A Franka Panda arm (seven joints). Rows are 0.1 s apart.
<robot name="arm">
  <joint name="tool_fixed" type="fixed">
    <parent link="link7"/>
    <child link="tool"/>
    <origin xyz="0 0 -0.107" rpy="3.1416 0 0"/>
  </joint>
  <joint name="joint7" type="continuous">
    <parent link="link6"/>
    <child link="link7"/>
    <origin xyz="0.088 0 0" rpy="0 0 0"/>
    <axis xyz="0 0 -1"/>
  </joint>
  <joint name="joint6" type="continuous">
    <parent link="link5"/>
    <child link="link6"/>
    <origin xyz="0 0 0" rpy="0 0 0"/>
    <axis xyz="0 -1 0"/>
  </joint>
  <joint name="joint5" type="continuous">
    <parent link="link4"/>
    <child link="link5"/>
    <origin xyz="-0.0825 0 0.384" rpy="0 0 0"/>
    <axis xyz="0 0 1"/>
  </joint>
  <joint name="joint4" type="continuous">
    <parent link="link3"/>
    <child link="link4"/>
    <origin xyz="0.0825 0 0" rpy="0 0 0"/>
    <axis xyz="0 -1 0"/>
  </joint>
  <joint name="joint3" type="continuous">
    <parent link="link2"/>
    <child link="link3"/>
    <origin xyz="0 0 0.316" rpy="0 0 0"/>
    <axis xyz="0 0 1"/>
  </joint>
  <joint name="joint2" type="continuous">
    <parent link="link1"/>
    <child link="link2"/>
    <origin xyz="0 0 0" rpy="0 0 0"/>
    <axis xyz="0 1 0"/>
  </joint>
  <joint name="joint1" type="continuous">
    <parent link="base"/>
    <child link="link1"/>
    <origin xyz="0 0 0.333" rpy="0 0 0"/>
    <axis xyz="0 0 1"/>
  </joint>
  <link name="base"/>
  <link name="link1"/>
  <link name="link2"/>
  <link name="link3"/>
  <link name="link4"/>
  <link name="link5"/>
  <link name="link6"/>
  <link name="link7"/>
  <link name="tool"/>
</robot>
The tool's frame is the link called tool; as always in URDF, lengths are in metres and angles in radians. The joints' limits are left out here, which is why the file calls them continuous.
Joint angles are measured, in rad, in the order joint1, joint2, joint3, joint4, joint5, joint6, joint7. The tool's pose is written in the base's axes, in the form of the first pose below.
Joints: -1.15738 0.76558 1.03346 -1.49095 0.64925 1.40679 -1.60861
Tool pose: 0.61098, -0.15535, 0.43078, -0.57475, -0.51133, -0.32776, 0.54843
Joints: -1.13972 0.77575 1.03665 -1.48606 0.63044 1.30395 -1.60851
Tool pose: 0.60162, -0.13947, 0.42964, -0.54162, -0.53413, -0.29356, 0.57894
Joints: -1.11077 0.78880 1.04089 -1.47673 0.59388 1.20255 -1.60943
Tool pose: 0.59294, -0.12041, 0.42731, -0.50722, -0.56110, -0.25066, 0.60421
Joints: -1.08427 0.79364 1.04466 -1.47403 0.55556 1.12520 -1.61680
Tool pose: 0.58499, -0.10336, 0.42510, -0.47935, -0.58492, -0.21144, 0.61918
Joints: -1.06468 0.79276 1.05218 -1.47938 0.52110 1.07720 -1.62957
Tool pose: 0.57857, -0.08817, 0.42354, -0.45826, -0.60456, -0.18145, 0.62576
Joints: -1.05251 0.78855 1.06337 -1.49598 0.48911 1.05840 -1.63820
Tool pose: 0.57339, -0.07380, 0.42060, -0.44650, -0.61860, -0.15733, 0.62707
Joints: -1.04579 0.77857 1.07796 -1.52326 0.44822 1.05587 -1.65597
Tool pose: 0.56744, -0.05928, 0.41614, -0.43826, -0.63477, -0.13473, 0.62196
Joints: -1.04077 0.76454 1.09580 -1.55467 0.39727 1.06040 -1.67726
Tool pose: 0.56074, -0.04440, 0.41145, -0.43170, -0.65392, -0.10997, 0.61150
